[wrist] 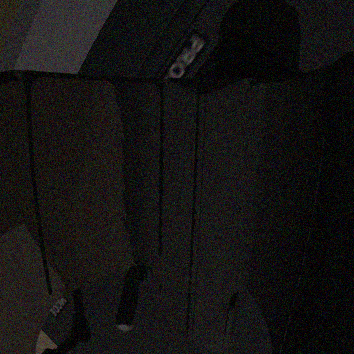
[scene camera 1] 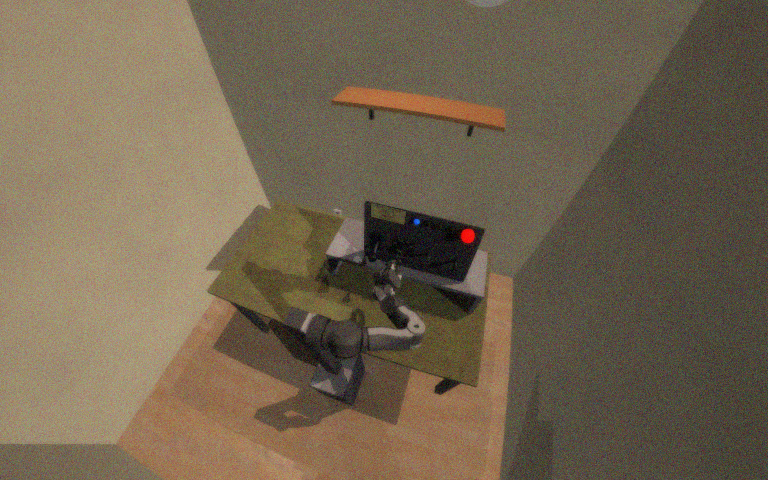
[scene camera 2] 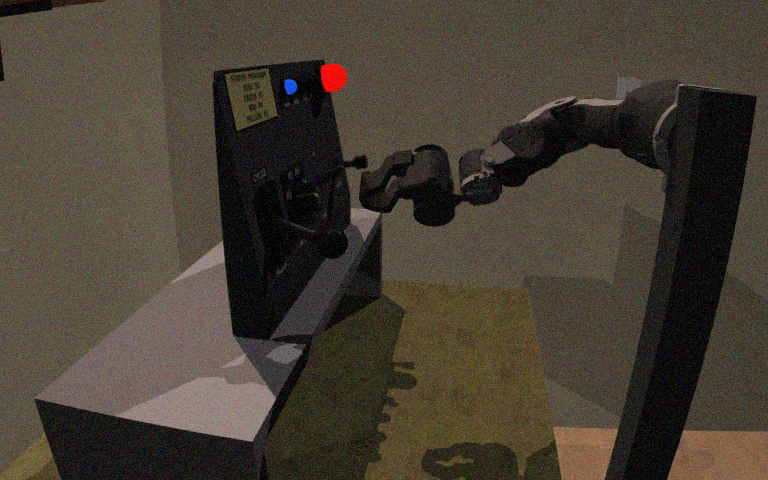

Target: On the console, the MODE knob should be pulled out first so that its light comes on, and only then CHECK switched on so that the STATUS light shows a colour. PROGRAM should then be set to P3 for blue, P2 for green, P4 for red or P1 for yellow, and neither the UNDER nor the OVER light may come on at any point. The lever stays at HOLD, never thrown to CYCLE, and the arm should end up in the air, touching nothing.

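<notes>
The black console point(scene camera 1: 433, 243) point(scene camera 2: 243, 152) has a lit blue lamp point(scene camera 1: 416, 221) point(scene camera 2: 290, 86) and a large lit red lamp point(scene camera 1: 467, 235) point(scene camera 2: 333, 77); their labels are unreadable. The MODE knob point(scene camera 2: 355, 162) point(wrist: 80, 315) stands out on its stem. The CHECK switch point(wrist: 129, 300) points down in the wrist view; its labels are hidden. My gripper point(scene camera 1: 391, 266) point(scene camera 2: 364, 189) point(wrist: 214, 216) is shut and empty, in front of the console. Its fingers hide the PROGRAM dial; part of the PROGRAM label point(wrist: 186, 57) shows. The lever point(scene camera 2: 330, 244) juts outward, its position label unreadable.
A yellow card point(scene camera 1: 387, 213) point(scene camera 2: 252, 99) is on the console's upper left. The console stands on a pale riser point(scene camera 1: 345, 243) point(scene camera 2: 169, 339) on the green table point(scene camera 1: 453, 350) point(scene camera 2: 464, 339). An orange shelf point(scene camera 1: 419, 106) hangs on the wall above.
</notes>
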